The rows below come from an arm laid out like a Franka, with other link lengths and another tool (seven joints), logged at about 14 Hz.
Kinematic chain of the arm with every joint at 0, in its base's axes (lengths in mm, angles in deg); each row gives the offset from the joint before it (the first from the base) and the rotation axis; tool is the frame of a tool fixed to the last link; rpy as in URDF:
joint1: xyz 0 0 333 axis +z
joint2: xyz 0 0 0 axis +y
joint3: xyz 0 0 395 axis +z
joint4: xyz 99.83 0 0 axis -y
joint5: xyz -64.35 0 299.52 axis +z
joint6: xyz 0 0 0 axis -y
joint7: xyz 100.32 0 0 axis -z
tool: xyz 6 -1 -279.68 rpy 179.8 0 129
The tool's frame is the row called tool.
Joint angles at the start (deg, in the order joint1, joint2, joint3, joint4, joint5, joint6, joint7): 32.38 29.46 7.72 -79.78 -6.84 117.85 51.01
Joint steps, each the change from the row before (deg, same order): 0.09 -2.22 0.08 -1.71 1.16 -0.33 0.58; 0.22 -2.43 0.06 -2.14 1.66 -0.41 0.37; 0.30 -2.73 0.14 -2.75 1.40 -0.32 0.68; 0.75 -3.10 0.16 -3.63 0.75 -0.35 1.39; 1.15 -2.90 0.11 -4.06 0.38 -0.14 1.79
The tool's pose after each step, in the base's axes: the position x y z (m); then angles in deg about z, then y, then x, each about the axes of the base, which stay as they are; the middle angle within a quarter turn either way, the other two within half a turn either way. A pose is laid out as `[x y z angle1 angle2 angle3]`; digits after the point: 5 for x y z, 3 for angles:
[0.57203 0.43654 0.34520 -119.106 8.155 -175.280]
[0.55497 0.43569 0.35723 -118.521 7.222 -174.418]
[0.53463 0.43350 0.36787 -117.884 6.261 -173.867]
[0.50799 0.43004 0.37522 -117.242 5.263 -174.123]
[0.47849 0.42653 0.37659 -116.662 4.168 -174.922]

